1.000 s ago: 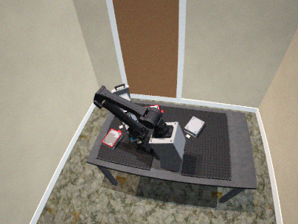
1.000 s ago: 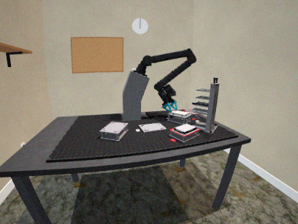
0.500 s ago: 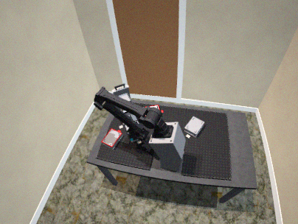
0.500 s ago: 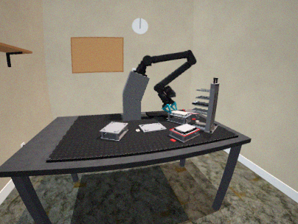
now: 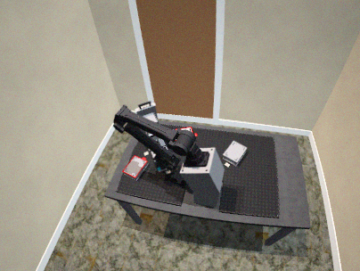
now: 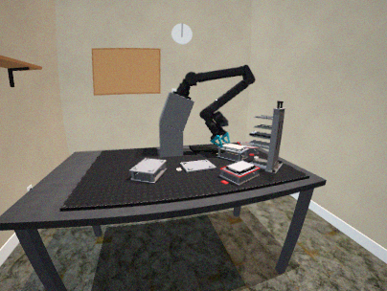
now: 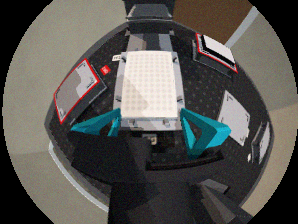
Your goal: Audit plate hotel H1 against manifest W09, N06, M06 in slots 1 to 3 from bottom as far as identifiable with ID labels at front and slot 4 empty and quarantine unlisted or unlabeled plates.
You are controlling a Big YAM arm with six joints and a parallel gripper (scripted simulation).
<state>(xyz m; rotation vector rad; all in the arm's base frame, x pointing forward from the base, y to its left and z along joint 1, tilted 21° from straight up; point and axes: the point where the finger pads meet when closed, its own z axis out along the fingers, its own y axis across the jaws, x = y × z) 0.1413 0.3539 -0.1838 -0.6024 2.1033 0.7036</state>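
The white well plate is 4 cm to the left of my hand and 4 cm ahead of it.
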